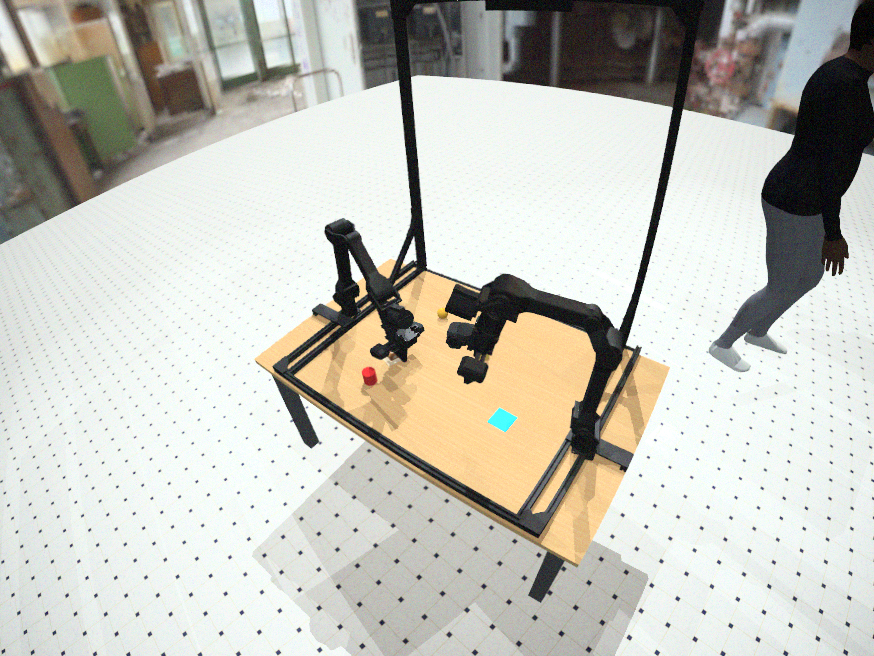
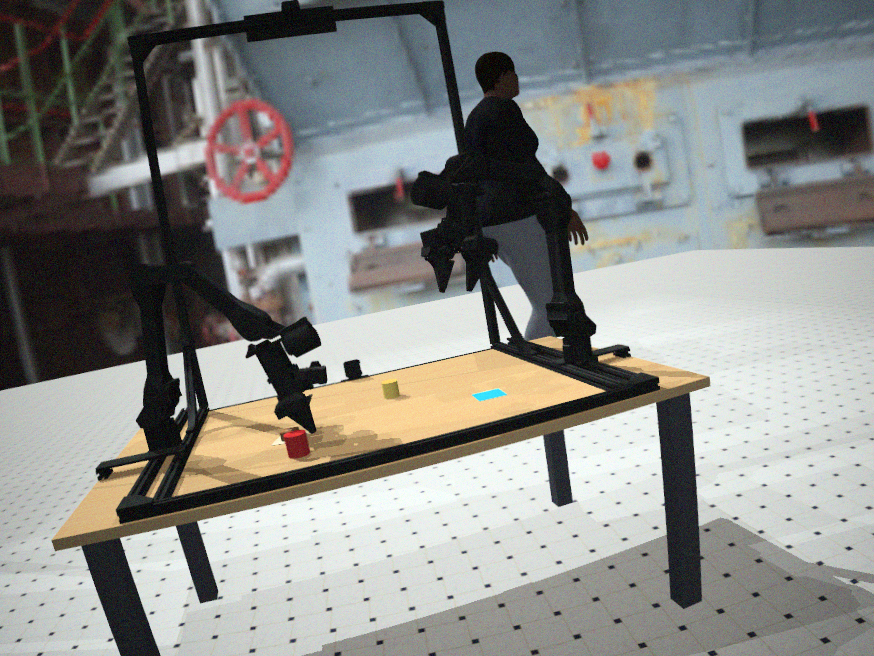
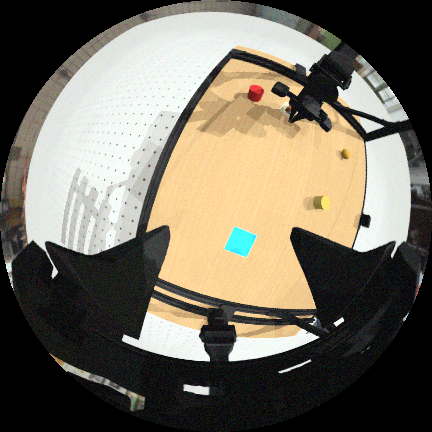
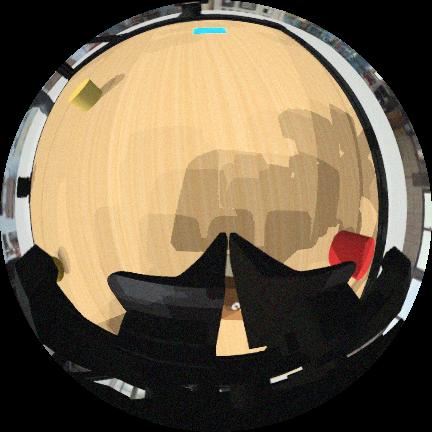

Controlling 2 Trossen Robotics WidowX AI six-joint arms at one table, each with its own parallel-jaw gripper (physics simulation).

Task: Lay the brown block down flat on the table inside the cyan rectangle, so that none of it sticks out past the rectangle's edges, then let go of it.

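Frame: origin at the left arm's base, x ahead, y left, z up, level; centimetres.
Where they show: left gripper, fingertip midpoint: (image 2: 455, 292) (image 3: 233, 232); right gripper, fingertip midpoint: (image 1: 405, 361) (image 2: 314, 432) (image 3: 289, 121) (image 4: 226, 237); left arm's base at its link origin: (image 1: 583, 445) (image 2: 579, 360) (image 3: 217, 314); right arm's base at its link origin: (image 1: 349, 311) (image 2: 165, 447) (image 4: 205, 386).
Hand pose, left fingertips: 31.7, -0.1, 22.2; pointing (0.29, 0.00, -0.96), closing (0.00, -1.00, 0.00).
Observation:
Each offset is from my left fingertips to the top centre of the thing, as dx, dy, dz. "spot": to the spot under its first point.
My right gripper (image 4: 226, 237) (image 1: 397, 354) (image 2: 302, 419) (image 3: 289, 121) is low over it with the fingertips pressed together, so it is shut with nothing between the tips. The cyan rectangle {spot: -8.0, -5.2, -24.1} (image 1: 502, 419) (image 2: 489, 395) (image 3: 240, 240) (image 4: 209, 30) lies bare toward the other end of the table. My left gripper (image 3: 233, 232) (image 1: 467, 354) (image 2: 457, 283) hangs high above the table, open and empty.
A red cylinder {+34.9, -9.8, -20.0} (image 1: 369, 375) (image 2: 297, 444) (image 3: 255, 92) (image 4: 350, 252) stands close beside the right gripper. A yellow block {+3.0, -28.7, -20.3} (image 2: 390, 388) (image 3: 321, 202) (image 4: 85, 95) and a small yellow ball {+21.6, -44.8, -20.3} (image 1: 442, 313) (image 3: 345, 153) sit near the back edge. A black frame (image 1: 409, 163) rims the table.

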